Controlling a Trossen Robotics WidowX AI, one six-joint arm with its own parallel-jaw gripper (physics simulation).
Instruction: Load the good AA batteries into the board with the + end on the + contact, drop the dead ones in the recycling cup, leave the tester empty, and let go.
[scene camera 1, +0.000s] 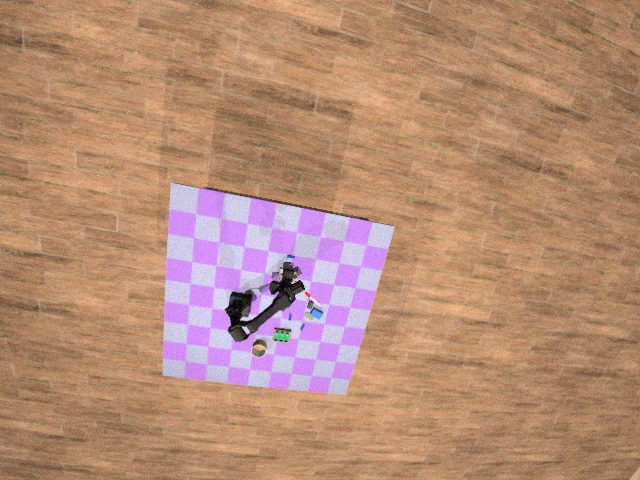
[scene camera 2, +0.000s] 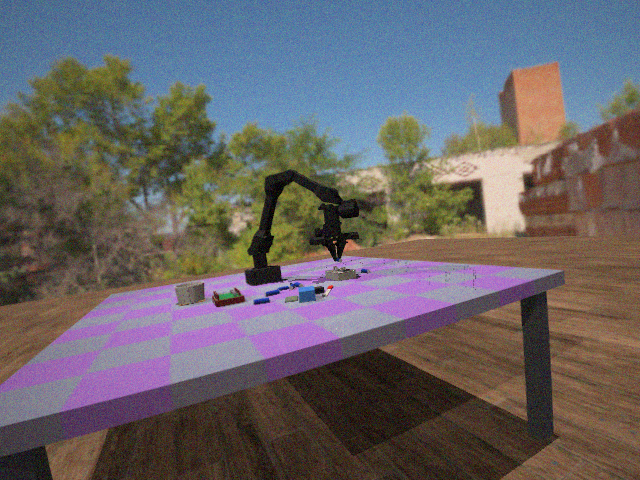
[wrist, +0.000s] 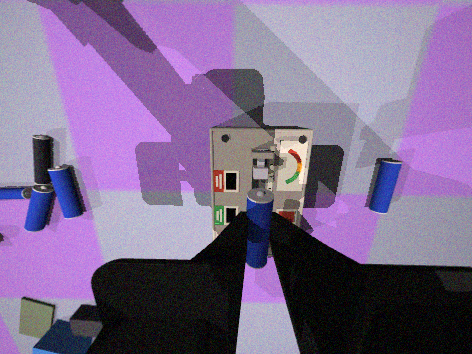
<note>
The table carries a black battery (wrist: 41, 144), a black block (wrist: 86, 321) and a green-grey tile (wrist: 36, 317). Also in view: my gripper (scene camera 2: 337, 261) and a battery tester (wrist: 241, 158).
My gripper also shows in the wrist view (wrist: 257, 218). Scene camera 1 does not show the black battery, which is hidden by my arm.
</note>
